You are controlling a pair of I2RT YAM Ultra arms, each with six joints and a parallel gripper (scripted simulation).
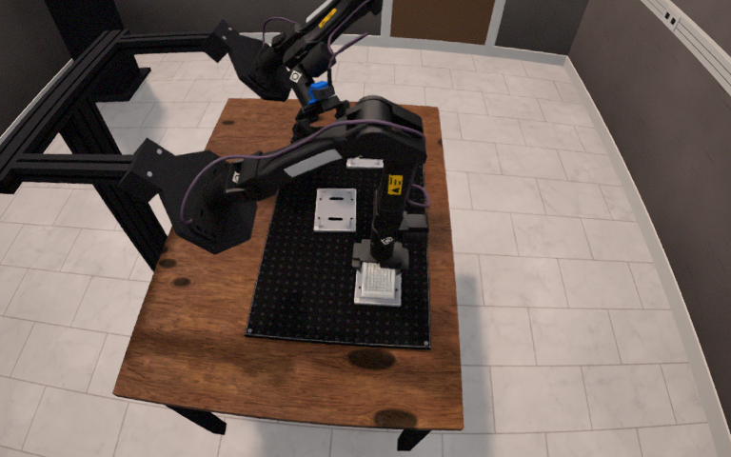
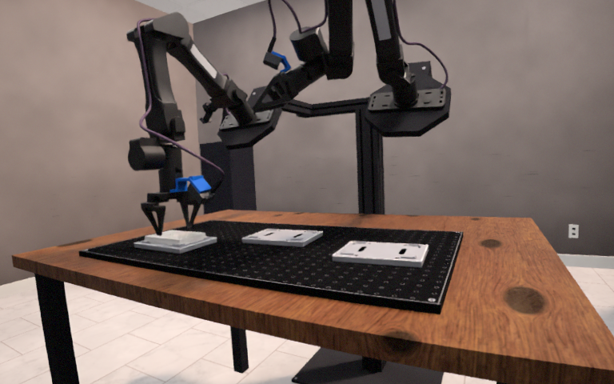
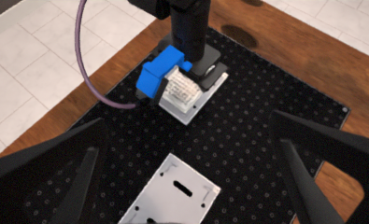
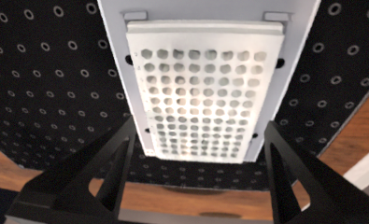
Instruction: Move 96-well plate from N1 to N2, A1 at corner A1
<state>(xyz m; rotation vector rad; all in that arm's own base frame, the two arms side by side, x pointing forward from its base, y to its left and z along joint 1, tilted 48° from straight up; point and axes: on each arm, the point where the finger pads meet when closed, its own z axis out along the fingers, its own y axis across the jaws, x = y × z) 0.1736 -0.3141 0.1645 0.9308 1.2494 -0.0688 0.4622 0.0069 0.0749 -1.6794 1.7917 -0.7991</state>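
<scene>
Now: right hand 2 cm above the white 96-well plate. From my right hand the other things lie so: plate nest: 4 cm below.
</scene>
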